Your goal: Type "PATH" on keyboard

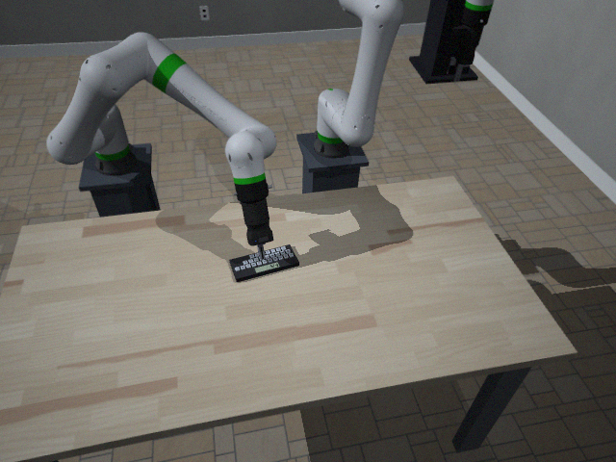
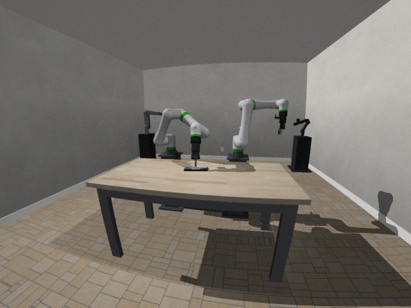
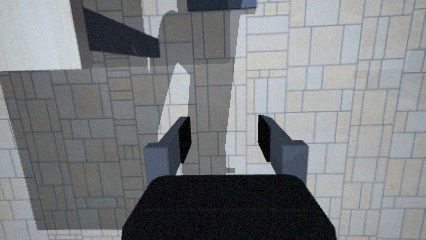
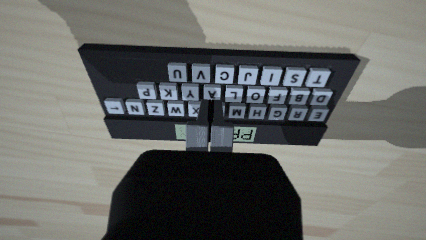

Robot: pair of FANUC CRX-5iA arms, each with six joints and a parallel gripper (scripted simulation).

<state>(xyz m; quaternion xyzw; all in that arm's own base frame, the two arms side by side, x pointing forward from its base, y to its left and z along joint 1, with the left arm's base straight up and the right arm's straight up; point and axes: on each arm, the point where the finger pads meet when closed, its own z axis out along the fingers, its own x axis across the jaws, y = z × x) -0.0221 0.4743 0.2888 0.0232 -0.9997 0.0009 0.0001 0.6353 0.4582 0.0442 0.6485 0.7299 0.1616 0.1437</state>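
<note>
Now: right hand 1 cm short of the h key, 4 cm to the right of it and 3 cm above it. Round my right hand: left-arrow key 3 cm ahead, 8 cm to the right, 3 cm below.
</note>
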